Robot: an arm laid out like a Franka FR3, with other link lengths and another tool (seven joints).
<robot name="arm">
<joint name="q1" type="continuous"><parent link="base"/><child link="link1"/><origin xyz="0 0 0.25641"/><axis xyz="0 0 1"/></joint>
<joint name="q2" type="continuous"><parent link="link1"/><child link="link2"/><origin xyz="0 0 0" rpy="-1.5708 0 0"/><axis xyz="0 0 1"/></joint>
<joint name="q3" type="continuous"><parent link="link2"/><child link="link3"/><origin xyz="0 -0.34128 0" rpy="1.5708 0 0"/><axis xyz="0 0 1"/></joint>
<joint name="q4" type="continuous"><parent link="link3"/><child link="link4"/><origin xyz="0.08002 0 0" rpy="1.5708 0 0"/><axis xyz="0 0 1"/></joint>
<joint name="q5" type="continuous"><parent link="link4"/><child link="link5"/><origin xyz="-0.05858 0.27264 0" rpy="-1.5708 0 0"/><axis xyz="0 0 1"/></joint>
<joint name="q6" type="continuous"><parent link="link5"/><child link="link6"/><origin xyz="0 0 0" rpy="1.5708 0 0"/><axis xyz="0 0 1"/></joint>
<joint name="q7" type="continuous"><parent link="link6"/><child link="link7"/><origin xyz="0.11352 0 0" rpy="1.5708 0 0"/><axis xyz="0 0 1"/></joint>
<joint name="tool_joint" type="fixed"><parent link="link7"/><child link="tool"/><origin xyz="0.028 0.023 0.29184" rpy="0 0.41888 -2.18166"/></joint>
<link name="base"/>
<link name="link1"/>
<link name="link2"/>
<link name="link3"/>
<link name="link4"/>
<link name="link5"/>
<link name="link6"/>
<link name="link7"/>
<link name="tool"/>
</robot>
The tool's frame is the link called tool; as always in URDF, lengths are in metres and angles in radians. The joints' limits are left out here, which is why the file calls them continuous.
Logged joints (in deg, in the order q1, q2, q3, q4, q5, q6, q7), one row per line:
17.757 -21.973 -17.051 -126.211 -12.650 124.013 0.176
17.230 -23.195 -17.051 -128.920 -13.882 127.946 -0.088
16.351 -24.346 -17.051 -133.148 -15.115 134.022 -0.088
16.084 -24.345 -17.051 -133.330 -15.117 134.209 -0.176
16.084 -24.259 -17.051 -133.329 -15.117 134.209 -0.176
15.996 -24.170 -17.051 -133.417 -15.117 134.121 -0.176
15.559 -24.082 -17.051 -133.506 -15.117 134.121 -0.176
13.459 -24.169 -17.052 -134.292 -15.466 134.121 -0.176
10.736 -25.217 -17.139 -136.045 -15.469 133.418 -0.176
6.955 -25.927 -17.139 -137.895 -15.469 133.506 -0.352
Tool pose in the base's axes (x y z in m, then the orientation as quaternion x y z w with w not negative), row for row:
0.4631 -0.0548 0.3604 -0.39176 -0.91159 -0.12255 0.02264
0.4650 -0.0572 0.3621 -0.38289 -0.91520 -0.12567 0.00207
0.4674 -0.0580 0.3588 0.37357 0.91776 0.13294 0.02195
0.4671 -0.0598 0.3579 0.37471 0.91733 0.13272 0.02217
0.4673 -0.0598 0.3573 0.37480 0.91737 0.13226 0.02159
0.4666 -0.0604 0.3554 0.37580 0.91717 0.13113 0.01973
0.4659 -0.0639 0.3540 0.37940 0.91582 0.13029 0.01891
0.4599 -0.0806 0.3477 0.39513 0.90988 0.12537 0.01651
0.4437 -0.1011 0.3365 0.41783 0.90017 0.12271 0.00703
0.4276 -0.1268 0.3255 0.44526 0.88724 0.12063 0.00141
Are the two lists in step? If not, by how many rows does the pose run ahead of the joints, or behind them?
They are in step.
